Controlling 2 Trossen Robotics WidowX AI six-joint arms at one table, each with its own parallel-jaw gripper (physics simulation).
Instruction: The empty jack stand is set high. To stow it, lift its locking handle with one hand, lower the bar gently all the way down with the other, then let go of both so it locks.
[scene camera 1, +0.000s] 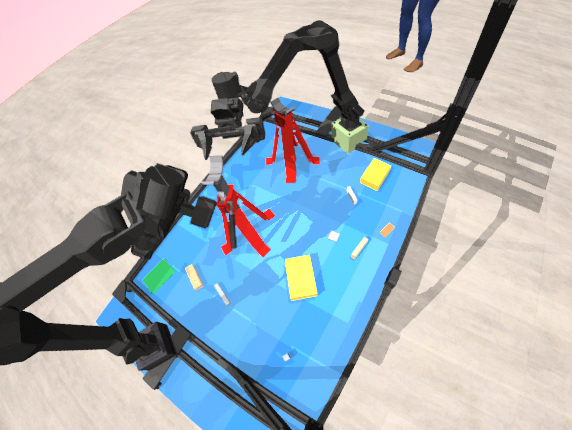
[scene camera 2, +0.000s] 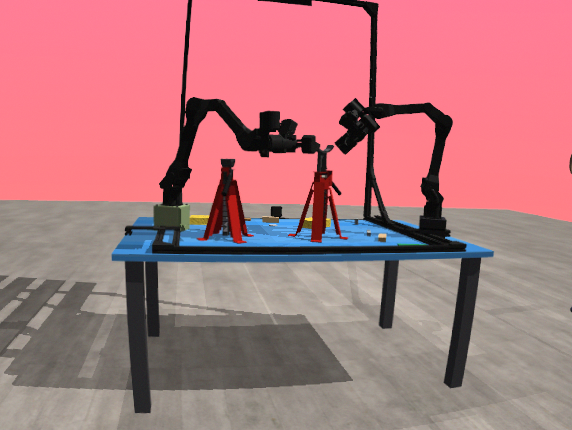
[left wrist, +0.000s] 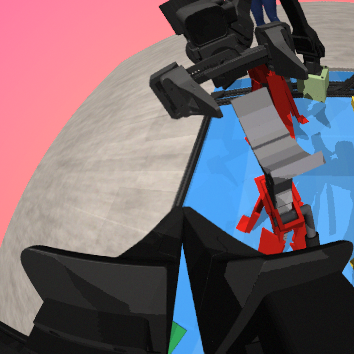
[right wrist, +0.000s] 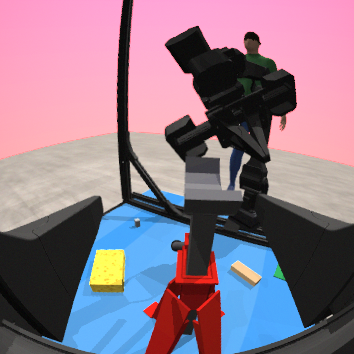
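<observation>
The jack stand (scene camera 1: 243, 222) (scene camera 2: 322, 200) (left wrist: 277, 225) (right wrist: 194, 302) with red legs has its dark bar raised, the grey saddle (scene camera 1: 215, 166) (scene camera 2: 325, 150) (left wrist: 274, 140) (right wrist: 207, 182) standing high. Its locking handle (scene camera 2: 336, 188) (left wrist: 310, 225) (right wrist: 175, 245) sticks out at the side of the red collar. My right gripper (scene camera 1: 226, 153) (scene camera 2: 312, 144) (left wrist: 267, 91) (right wrist: 180, 203) is open and empty, level with the saddle and just short of it. My left gripper (scene camera 1: 207, 211) (scene camera 2: 341, 147) (left wrist: 181, 213) (right wrist: 266, 159) is shut and empty, close to the stand on the opposite side, touching nothing.
A second red jack stand (scene camera 1: 288, 141) (scene camera 2: 226, 205) stands low near the right arm's green base (scene camera 1: 349, 134). Two yellow sponges (scene camera 1: 300, 277) (scene camera 1: 376, 173), small wooden blocks (scene camera 1: 193, 276) and a green patch (scene camera 1: 158, 275) lie on the blue table. A black frame (scene camera 1: 412, 222) edges the table; a person (scene camera 1: 412, 30) stands beyond it.
</observation>
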